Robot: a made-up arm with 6 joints. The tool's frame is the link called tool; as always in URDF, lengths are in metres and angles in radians. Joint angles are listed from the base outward.
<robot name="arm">
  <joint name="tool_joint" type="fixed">
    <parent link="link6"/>
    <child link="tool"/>
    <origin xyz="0.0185 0.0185 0.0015" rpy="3.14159 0 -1.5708"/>
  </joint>
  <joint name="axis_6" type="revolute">
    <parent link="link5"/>
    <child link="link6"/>
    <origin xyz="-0.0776 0.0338 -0.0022" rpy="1.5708 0 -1.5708"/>
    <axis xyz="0 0 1"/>
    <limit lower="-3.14" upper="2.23"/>
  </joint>
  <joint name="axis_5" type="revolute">
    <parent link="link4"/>
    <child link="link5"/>
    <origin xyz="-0.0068 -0.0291 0.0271" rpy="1.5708 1.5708 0"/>
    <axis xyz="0 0 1"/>
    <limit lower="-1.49" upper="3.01"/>
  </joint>
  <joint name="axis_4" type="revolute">
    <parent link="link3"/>
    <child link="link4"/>
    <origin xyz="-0.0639 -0.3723 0.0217" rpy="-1.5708 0 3.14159"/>
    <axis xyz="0 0 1"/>
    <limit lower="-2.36" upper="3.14"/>
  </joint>
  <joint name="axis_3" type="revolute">
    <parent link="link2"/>
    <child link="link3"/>
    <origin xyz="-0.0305 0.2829 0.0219"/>
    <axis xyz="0 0 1"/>
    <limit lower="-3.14" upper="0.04"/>
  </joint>
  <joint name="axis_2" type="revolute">
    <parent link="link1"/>
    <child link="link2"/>
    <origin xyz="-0.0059 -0.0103 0.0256" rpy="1.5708 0 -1.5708"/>
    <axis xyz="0 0 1"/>
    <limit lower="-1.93" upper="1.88"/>
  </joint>
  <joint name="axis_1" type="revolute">
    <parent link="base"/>
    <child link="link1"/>
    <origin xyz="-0.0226 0.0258 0.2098" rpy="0 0 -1.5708"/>
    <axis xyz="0 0 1"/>
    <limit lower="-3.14" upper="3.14"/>
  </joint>
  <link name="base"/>
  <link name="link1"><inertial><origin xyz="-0.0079 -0.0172 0.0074"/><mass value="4.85"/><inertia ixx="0.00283" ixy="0" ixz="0" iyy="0.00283" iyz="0" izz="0.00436"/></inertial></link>
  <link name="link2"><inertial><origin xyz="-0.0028 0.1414 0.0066"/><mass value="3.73"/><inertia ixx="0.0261" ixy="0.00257" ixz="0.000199" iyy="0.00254" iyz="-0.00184" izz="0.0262"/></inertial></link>
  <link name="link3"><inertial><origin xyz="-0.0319 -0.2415 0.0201"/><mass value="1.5"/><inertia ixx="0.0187" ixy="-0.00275" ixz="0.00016" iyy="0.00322" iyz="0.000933" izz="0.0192"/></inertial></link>
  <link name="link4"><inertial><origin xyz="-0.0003 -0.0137 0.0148"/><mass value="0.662"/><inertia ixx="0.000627" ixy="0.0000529" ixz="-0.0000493" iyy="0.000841" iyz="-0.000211" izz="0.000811"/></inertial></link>
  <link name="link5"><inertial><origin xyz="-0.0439 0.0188 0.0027"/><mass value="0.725"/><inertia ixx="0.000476" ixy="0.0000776" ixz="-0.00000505" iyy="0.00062" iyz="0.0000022" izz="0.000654"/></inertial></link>
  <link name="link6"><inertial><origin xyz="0.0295 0.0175 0.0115"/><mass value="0.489"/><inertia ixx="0.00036" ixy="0" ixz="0" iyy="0.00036" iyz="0" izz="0.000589"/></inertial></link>
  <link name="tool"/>
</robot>
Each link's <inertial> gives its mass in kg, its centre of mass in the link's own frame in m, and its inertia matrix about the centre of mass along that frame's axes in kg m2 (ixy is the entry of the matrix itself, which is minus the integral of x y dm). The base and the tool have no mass. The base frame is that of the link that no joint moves.
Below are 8 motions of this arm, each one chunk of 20 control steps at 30 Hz.
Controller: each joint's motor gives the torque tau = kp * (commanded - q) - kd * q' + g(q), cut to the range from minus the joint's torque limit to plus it. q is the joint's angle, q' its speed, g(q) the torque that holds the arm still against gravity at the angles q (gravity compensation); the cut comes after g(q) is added. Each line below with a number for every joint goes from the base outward.
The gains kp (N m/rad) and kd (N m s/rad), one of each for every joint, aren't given. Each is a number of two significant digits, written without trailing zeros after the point. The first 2 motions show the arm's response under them.
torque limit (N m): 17 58 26 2.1 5.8 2.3
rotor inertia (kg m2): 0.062 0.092 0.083 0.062 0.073 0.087
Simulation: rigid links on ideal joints. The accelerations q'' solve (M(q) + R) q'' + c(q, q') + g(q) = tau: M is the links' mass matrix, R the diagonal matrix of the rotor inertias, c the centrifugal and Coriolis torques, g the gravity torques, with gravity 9.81 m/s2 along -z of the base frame. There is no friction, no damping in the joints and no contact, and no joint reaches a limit. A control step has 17 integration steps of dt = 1/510 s. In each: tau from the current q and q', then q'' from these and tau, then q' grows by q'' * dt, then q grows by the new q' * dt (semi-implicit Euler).
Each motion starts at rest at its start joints. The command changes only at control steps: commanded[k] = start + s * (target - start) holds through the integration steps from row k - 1 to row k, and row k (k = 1, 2, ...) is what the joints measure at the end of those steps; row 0 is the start. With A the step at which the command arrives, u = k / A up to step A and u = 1 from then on. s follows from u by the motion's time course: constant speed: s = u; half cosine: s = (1 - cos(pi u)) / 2; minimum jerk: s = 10 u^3 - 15 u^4 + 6 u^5; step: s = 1 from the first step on.
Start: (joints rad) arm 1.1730 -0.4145 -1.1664 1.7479 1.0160 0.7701
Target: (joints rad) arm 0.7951 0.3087 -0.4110 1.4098 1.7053 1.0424
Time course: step
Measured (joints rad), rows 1 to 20:
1: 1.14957 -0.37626 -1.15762 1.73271 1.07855 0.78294
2: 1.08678 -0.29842 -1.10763 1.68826 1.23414 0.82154
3: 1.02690 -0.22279 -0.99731 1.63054 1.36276 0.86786
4: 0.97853 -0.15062 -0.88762 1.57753 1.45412 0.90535
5: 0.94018 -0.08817 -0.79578 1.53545 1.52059 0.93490
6: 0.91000 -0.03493 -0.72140 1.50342 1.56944 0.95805
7: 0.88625 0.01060 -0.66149 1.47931 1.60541 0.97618
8: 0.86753 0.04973 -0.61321 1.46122 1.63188 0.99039
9: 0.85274 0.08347 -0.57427 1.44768 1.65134 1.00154
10: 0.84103 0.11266 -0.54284 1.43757 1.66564 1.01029
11: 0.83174 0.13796 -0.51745 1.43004 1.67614 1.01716
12: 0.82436 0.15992 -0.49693 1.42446 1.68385 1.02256
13: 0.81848 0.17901 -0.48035 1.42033 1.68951 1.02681
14: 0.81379 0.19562 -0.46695 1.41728 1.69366 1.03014
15: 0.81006 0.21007 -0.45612 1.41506 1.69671 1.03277
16: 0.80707 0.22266 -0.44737 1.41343 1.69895 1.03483
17: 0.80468 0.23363 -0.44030 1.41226 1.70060 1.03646
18: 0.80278 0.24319 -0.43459 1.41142 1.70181 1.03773
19: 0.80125 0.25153 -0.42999 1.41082 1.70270 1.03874
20: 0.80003 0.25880 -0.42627 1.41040 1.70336 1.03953
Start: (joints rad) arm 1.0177 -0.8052 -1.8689 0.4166 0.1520 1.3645
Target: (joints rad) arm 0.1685 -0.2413 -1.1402 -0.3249 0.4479 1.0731
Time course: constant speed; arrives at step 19
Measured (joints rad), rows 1 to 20:
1: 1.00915 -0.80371 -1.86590 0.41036 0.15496 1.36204
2: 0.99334 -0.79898 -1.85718 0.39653 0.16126 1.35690
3: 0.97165 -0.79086 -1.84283 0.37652 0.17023 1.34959
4: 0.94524 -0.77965 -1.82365 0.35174 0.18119 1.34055
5: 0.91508 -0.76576 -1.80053 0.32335 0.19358 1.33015
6: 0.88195 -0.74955 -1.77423 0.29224 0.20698 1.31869
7: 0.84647 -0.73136 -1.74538 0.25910 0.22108 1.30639
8: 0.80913 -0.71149 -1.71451 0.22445 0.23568 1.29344
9: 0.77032 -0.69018 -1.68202 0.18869 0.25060 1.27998
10: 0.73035 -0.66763 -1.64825 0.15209 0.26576 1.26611
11: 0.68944 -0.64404 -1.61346 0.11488 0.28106 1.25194
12: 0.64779 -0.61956 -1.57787 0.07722 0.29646 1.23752
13: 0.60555 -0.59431 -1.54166 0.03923 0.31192 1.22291
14: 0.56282 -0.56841 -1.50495 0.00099 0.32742 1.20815
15: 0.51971 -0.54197 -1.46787 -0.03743 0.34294 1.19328
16: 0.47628 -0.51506 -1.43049 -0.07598 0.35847 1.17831
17: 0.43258 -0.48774 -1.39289 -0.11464 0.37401 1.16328
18: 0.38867 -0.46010 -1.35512 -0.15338 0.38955 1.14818
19: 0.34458 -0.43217 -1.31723 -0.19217 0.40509 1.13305
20: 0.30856 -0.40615 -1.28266 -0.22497 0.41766 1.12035
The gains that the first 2 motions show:
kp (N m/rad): 550 400 220 52 120 74
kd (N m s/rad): 82 100 38 6.8 13 11
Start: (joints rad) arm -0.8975 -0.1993 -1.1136 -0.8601 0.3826 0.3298
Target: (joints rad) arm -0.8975 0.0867 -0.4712 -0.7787 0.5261 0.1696
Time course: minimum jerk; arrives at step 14
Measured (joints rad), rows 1 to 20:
1: -0.89750 -0.19923 -1.11337 -0.86003 0.38270 0.32971
2: -0.89749 -0.19872 -1.11162 -0.85958 0.38339 0.32906
3: -0.89748 -0.19702 -1.10602 -0.85830 0.38545 0.32715
4: -0.89747 -0.19321 -1.09397 -0.85585 0.38963 0.32328
5: -0.89746 -0.18649 -1.07334 -0.85200 0.39645 0.31696
6: -0.89749 -0.17629 -1.04293 -0.84674 0.40604 0.30800
7: -0.89754 -0.16244 -1.00275 -0.84023 0.41818 0.29655
8: -0.89763 -0.14521 -0.95402 -0.83279 0.43226 0.28306
9: -0.89774 -0.12528 -0.89902 -0.82486 0.44745 0.26826
10: -0.89783 -0.10371 -0.84085 -0.81693 0.46274 0.25305
11: -0.89787 -0.08173 -0.78298 -0.80948 0.47710 0.23835
12: -0.89785 -0.06056 -0.72879 -0.80294 0.48965 0.22501
13: -0.89778 -0.04121 -0.68095 -0.79757 0.49981 0.21364
14: -0.89767 -0.02421 -0.64085 -0.79339 0.50744 0.20445
15: -0.89757 -0.00952 -0.60816 -0.79016 0.51296 0.19716
16: -0.89749 0.00315 -0.58173 -0.78765 0.51689 0.19139
17: -0.89743 0.01409 -0.56040 -0.78569 0.51969 0.18683
18: -0.89739 0.02356 -0.54317 -0.78417 0.52166 0.18323
19: -0.89737 0.03176 -0.52926 -0.78298 0.52306 0.18038
20: -0.89736 0.03888 -0.51803 -0.78206 0.52404 0.17812

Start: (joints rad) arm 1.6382 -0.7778 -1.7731 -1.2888 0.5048 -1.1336
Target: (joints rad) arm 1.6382 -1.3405 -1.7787 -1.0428 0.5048 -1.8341
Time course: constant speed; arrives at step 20
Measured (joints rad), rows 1 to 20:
1: 1.63812 -0.78051 -1.77192 -1.28638 0.50484 -1.13955
2: 1.63805 -0.78632 -1.77082 -1.28158 0.50488 -1.15160
3: 1.63801 -0.79501 -1.77009 -1.27499 0.50491 -1.16849
4: 1.63798 -0.80624 -1.76972 -1.26705 0.50492 -1.18922
5: 1.63797 -0.81968 -1.76963 -1.25809 0.50492 -1.21297
6: 1.63797 -0.83506 -1.76976 -1.24835 0.50491 -1.23910
7: 1.63797 -0.85210 -1.77006 -1.23801 0.50490 -1.26712
8: 1.63798 -0.87061 -1.77046 -1.22721 0.50489 -1.29661
9: 1.63800 -0.89037 -1.77095 -1.21607 0.50487 -1.32727
10: 1.63802 -0.91124 -1.77148 -1.20466 0.50486 -1.35886
11: 1.63803 -0.93305 -1.77205 -1.19304 0.50484 -1.39117
12: 1.63805 -0.95569 -1.77262 -1.18127 0.50483 -1.42405
13: 1.63807 -0.97905 -1.77320 -1.16937 0.50481 -1.45739
14: 1.63809 -1.00304 -1.77378 -1.15738 0.50480 -1.49108
15: 1.63810 -1.02756 -1.77434 -1.14532 0.50479 -1.52506
16: 1.63812 -1.05256 -1.77489 -1.13321 0.50477 -1.55926
17: 1.63813 -1.07797 -1.77542 -1.12105 0.50476 -1.59363
18: 1.63815 -1.10373 -1.77594 -1.10886 0.50475 -1.62814
19: 1.63816 -1.12981 -1.77643 -1.09665 0.50475 -1.66276
20: 1.63817 -1.15615 -1.77691 -1.08441 0.50474 -1.69747

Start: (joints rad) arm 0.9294 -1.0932 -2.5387 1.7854 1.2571 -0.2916
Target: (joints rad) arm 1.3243 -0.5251 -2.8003 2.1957 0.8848 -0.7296
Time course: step
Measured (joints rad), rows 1 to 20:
1: 0.93951 -1.04884 -2.59775 1.80349 1.22577 -0.30690
2: 0.97072 -0.98895 -2.64343 1.86167 1.14443 -0.35007
3: 1.02674 -0.93141 -2.67217 1.93620 1.07378 -0.41927
4: 1.09009 -0.88019 -2.69446 1.99971 1.02063 -0.48413
5: 1.14074 -0.83536 -2.71273 2.04949 0.98193 -0.53545
6: 1.18017 -0.79595 -2.72744 2.08668 0.95417 -0.57607
7: 1.21090 -0.76129 -2.73927 2.11433 0.93427 -0.60822
8: 1.23492 -0.73087 -2.74885 2.13488 0.92001 -0.63367
9: 1.25373 -0.70424 -2.75670 2.15019 0.90980 -0.65380
10: 1.26849 -0.68097 -2.76318 2.16160 0.90250 -0.66972
11: 1.28011 -0.66066 -2.76860 2.17012 0.89729 -0.68231
12: 1.28926 -0.64296 -2.77315 2.17648 0.89357 -0.69227
13: 1.29649 -0.62754 -2.77700 2.18125 0.89093 -0.70013
14: 1.30221 -0.61413 -2.78027 2.18481 0.88906 -0.70634
15: 1.30674 -0.60246 -2.78305 2.18749 0.88773 -0.71125
16: 1.31032 -0.59231 -2.78543 2.18949 0.88679 -0.71513
17: 1.31317 -0.58349 -2.78747 2.19100 0.88613 -0.71819
18: 1.31543 -0.57582 -2.78922 2.19213 0.88568 -0.72061
19: 1.31722 -0.56916 -2.79073 2.19299 0.88536 -0.72251
20: 1.31865 -0.56337 -2.79202 2.19363 0.88514 -0.72402

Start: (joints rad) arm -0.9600 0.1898 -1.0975 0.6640 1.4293 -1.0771
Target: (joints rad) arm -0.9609 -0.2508 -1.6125 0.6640 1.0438 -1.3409
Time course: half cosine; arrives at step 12
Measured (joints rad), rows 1 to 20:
1: -0.95998 0.18911 -1.09841 0.66377 1.42770 -1.07789
2: -0.95993 0.18623 -1.10250 0.66310 1.42164 -1.08099
3: -0.95988 0.17975 -1.11210 0.66216 1.40915 -1.08758
4: -0.95985 0.16866 -1.12881 0.66116 1.38936 -1.09831
5: -0.95989 0.15251 -1.15331 0.66029 1.36236 -1.11331
6: -0.95999 0.13132 -1.18541 0.65968 1.32909 -1.13226
7: -0.96016 0.10559 -1.22411 0.65943 1.29114 -1.15440
8: -0.96040 0.07622 -1.26778 0.65958 1.25064 -1.17866
9: -0.96067 0.04445 -1.31425 0.66014 1.21000 -1.20372
10: -0.96092 0.01172 -1.36103 0.66106 1.17175 -1.22814
11: -0.96111 -0.02037 -1.40548 0.66230 1.13834 -1.25046
12: -0.96121 -0.05017 -1.44502 0.66375 1.11190 -1.26933
13: -0.96121 -0.07668 -1.47815 0.66509 1.09259 -1.28438
14: -0.96115 -0.09984 -1.50508 0.66602 1.07871 -1.29626
15: -0.96107 -0.11997 -1.52677 0.66656 1.06874 -1.30563
16: -0.96099 -0.13742 -1.54420 0.66679 1.06160 -1.31303
17: -0.96092 -0.15255 -1.55817 0.66683 1.05649 -1.31887
18: -0.96086 -0.16565 -1.56936 0.66674 1.05283 -1.32349
19: -0.96082 -0.17700 -1.57831 0.66657 1.05021 -1.32713
20: -0.96079 -0.18682 -1.58545 0.66636 1.04834 -1.33001

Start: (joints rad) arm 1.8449 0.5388 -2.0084 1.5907 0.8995 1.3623
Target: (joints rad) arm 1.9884 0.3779 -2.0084 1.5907 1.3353 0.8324
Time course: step
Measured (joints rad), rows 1 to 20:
1: 1.85183 0.52489 -2.00067 1.59188 0.93488 1.34950
2: 1.87298 0.50797 -2.00013 1.59375 1.02944 1.31140
3: 1.89775 0.49150 -2.00191 1.59258 1.11415 1.24542
4: 1.91789 0.47655 -2.00412 1.59123 1.17587 1.16188
5: 1.93358 0.46335 -2.00610 1.59048 1.22049 1.09252
6: 1.94574 0.45186 -2.00765 1.59017 1.25265 1.03773
7: 1.95516 0.44191 -2.00876 1.59009 1.27583 0.99448
8: 1.96248 0.43332 -2.00952 1.59012 1.29252 0.96034
9: 1.96817 0.42590 -2.01001 1.59020 1.30455 0.93340
10: 1.97260 0.41949 -2.01030 1.59030 1.31321 0.91213
11: 1.97606 0.41394 -2.01044 1.59040 1.31944 0.89534
12: 1.97876 0.40915 -2.01048 1.59049 1.32392 0.88209
13: 1.98086 0.40500 -2.01045 1.59056 1.32715 0.87162
14: 1.98251 0.40140 -2.01038 1.59063 1.32947 0.86336
15: 1.98379 0.39829 -2.01027 1.59067 1.33113 0.85684
16: 1.98480 0.39559 -2.01015 1.59071 1.33233 0.85170
17: 1.98559 0.39326 -2.01001 1.59074 1.33318 0.84763
18: 1.98620 0.39123 -2.00988 1.59076 1.33380 0.84442
19: 1.98668 0.38947 -2.00974 1.59077 1.33424 0.84189
20: 1.98706 0.38795 -2.00961 1.59078 1.33455 0.83989

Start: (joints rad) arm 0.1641 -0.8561 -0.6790 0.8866 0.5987 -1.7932
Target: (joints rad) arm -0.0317 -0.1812 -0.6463 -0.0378 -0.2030 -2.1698
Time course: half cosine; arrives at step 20
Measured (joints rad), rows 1 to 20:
1: 0.16388 -0.85563 -0.67906 0.88556 0.59750 -1.79359
2: 0.16302 -0.85377 -0.67921 0.88136 0.59288 -1.79516
3: 0.16119 -0.84969 -0.67933 0.87215 0.58318 -1.79860
4: 0.15812 -0.84271 -0.67934 0.85665 0.56734 -1.80440
5: 0.15367 -0.83234 -0.67916 0.83410 0.54484 -1.81287
6: 0.14777 -0.81825 -0.67873 0.80421 0.51555 -1.82416
7: 0.14041 -0.80027 -0.67801 0.76709 0.47976 -1.83828
8: 0.13166 -0.77839 -0.67700 0.72312 0.43797 -1.85509
9: 0.12164 -0.75278 -0.67569 0.67301 0.39095 -1.87437
10: 0.11053 -0.72371 -0.67412 0.61767 0.33964 -1.89577
11: 0.09854 -0.69163 -0.67231 0.55823 0.28517 -1.91888
12: 0.08592 -0.65706 -0.67031 0.49599 0.22877 -1.94320
13: 0.07296 -0.62063 -0.66816 0.43236 0.17177 -1.96822
14: 0.05994 -0.58306 -0.66591 0.36882 0.11551 -1.99336
15: 0.04716 -0.54508 -0.66361 0.30690 0.06140 -2.01804
16: 0.03494 -0.50749 -0.66130 0.24810 0.01076 -2.04169
17: 0.02355 -0.47109 -0.65903 0.19380 -0.03517 -2.06375
18: 0.01326 -0.43664 -0.65683 0.14529 -0.07529 -2.08370
19: 0.00432 -0.40491 -0.65475 0.10375 -0.10862 -2.10107
20: -0.00305 -0.37657 -0.65284 0.07016 -0.13437 -2.11543

